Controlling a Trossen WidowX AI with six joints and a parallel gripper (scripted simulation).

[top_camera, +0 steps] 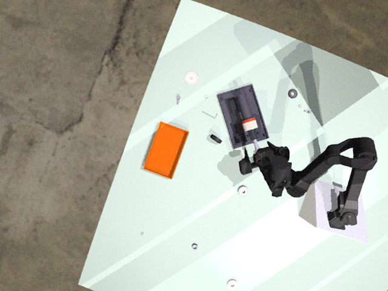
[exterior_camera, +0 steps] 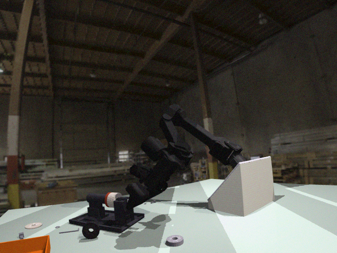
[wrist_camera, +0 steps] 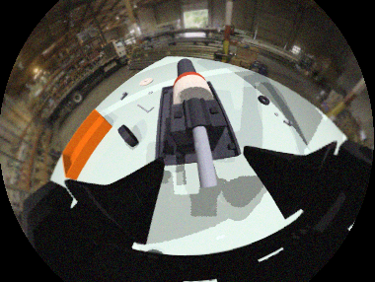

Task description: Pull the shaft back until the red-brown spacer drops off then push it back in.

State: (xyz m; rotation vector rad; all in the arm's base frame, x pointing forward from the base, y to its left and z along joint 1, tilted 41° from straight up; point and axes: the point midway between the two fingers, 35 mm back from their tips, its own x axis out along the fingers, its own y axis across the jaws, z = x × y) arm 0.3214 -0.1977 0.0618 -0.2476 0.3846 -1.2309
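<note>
Right now the grey shaft is 50 mm to the right of my gripper tip, 30 mm ahead of it and 10 mm above it. From my gripper tip the other things lie so: cream spacer: 60 mm to the right, 40 mm ahead, 10 mm above; black ring: 150 mm ahead, 40 mm below, 10 mm to the left; red-brown spacer: 80 mm to the right, 50 mm ahead, 10 mm above.
</note>
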